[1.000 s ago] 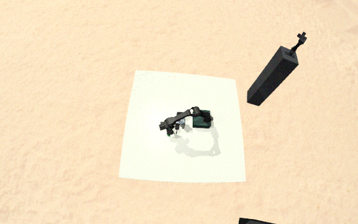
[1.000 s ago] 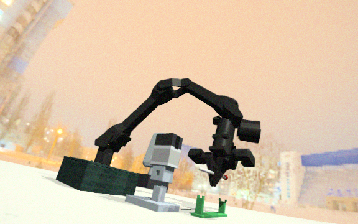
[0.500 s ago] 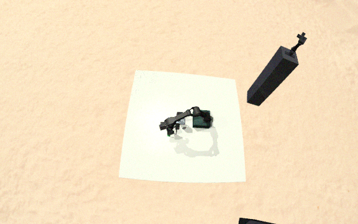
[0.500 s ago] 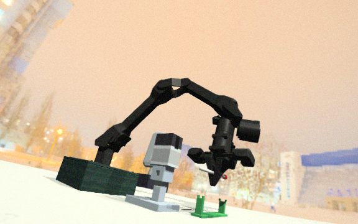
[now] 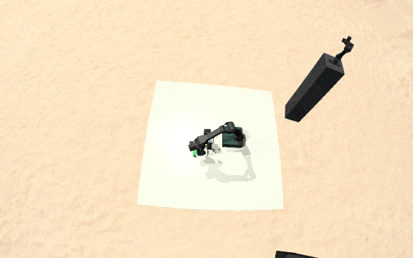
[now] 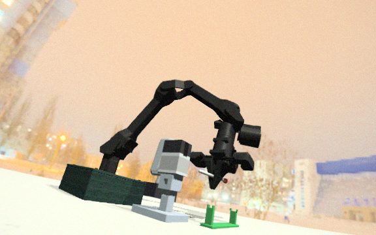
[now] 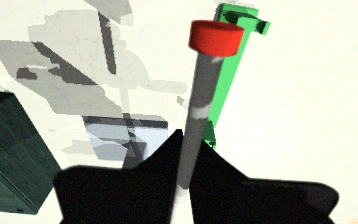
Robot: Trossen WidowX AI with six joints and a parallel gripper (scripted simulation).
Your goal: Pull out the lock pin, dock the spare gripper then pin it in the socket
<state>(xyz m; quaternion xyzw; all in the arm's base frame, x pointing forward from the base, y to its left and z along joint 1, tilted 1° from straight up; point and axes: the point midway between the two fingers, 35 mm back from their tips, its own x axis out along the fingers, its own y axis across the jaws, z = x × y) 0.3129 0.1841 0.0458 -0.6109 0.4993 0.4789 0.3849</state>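
Right now the grey mount is 40 mm behind my gripper tip, 120 mm to the right of it and 30 mm below it. Also, from my gripper tip: spare gripper 30 mm behind, 120 mm to the right, 40 mm above; then green cradle 30 mm ahead, 10 mm to the left, 60 mm below.
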